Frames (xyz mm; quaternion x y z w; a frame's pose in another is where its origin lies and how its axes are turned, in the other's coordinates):
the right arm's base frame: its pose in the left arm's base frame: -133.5 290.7 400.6 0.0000 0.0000 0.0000 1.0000
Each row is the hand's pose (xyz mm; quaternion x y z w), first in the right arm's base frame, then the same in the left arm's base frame.
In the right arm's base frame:
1: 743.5 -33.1 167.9 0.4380 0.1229 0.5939 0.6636
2: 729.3 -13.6 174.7 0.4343 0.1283 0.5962 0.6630
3: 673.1 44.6 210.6 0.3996 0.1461 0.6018 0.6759
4: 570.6 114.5 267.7 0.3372 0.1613 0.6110 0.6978
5: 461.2 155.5 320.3 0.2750 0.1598 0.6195 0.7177
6: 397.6 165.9 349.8 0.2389 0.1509 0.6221 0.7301
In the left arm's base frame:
1: 610.0 257.6 568.5 0.4380 0.1229 0.5939 0.6636
2: 595.8 277.1 575.3 0.4343 0.1283 0.5962 0.6630
3: 539.6 335.3 611.2 0.3996 0.1461 0.6018 0.6759
4: 437.1 405.2 668.3 0.3372 0.1613 0.6110 0.6978
5: 327.7 446.2 720.9 0.2750 0.1598 0.6195 0.7177
6: 264.1 456.6 750.4 0.2389 0.1509 0.6221 0.7301

